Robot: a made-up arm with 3 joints. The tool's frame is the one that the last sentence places.
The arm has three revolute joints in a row. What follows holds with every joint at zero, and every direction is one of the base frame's. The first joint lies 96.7 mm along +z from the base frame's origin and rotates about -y. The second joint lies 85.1 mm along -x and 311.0 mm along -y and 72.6 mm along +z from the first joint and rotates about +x. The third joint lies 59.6 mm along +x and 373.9 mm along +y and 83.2 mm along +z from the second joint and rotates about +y. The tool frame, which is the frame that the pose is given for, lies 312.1 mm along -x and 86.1 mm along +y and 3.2 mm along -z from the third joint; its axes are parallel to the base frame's.
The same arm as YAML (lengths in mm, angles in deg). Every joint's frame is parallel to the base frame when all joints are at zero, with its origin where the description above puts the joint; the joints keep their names.
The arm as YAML. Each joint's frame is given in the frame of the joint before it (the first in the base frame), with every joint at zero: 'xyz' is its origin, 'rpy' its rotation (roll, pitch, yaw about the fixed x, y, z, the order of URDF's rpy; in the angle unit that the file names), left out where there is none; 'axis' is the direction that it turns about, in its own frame. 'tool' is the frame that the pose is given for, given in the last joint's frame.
units:
  length: mm
  angle: deg
joints:
  - name: joint 1
    type: revolute
    origin:
      xyz: [0.0, 0.0, 96.7]
    axis: [0.0, -1.0, 0.0]
  - name: joint 2
    type: revolute
    origin:
      xyz: [-85.1, -311.0, 72.6]
    axis: [1.0, 0.0, 0.0]
  - name: joint 3
    type: revolute
    origin:
      xyz: [59.6, 373.9, 83.2]
    axis: [0.0, 1.0, 0.0]
tool:
  origin:
    xyz: [-312.1, 86.1, -3.2]

